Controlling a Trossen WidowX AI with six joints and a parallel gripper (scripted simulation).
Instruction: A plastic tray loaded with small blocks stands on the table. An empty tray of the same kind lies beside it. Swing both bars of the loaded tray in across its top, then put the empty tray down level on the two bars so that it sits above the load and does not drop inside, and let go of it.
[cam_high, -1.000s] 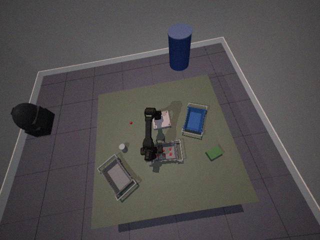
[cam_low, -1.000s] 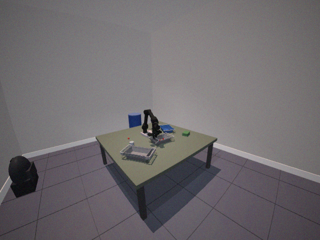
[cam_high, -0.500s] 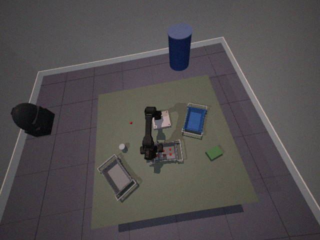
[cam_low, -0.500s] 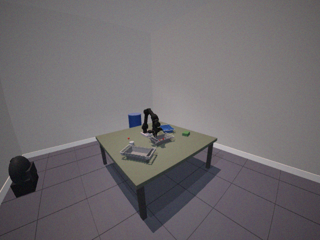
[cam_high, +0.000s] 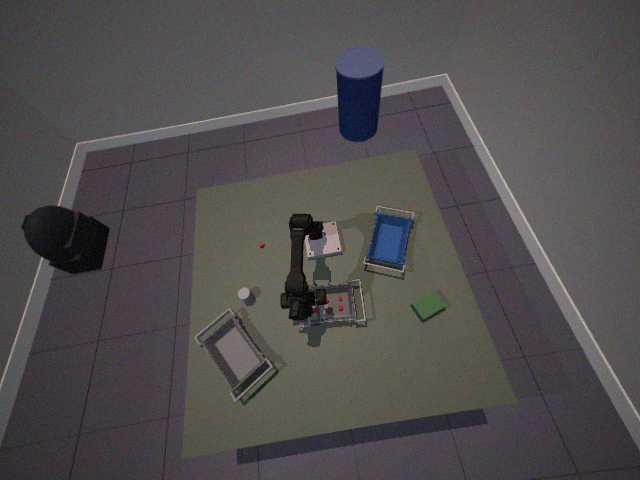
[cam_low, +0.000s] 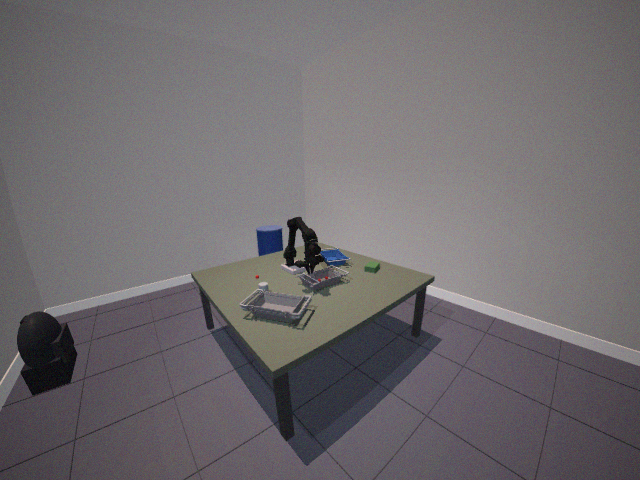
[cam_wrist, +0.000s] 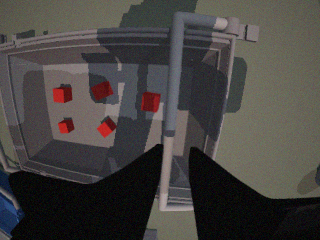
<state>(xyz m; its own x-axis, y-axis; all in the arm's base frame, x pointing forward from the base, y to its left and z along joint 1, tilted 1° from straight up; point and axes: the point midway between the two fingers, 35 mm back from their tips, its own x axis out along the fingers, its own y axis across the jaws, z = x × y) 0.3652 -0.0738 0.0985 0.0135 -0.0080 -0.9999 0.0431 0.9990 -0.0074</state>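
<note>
Right now the blue tray is 27 cm behind my gripper tip, 43 cm to the left of it and 4 cm below it. The rest, counted from my gripper tip: green block 7 cm ahead, 53 cm to the left, 7 cm below; then red block 36 cm behind, 21 cm to the right, 8 cm below.
</note>
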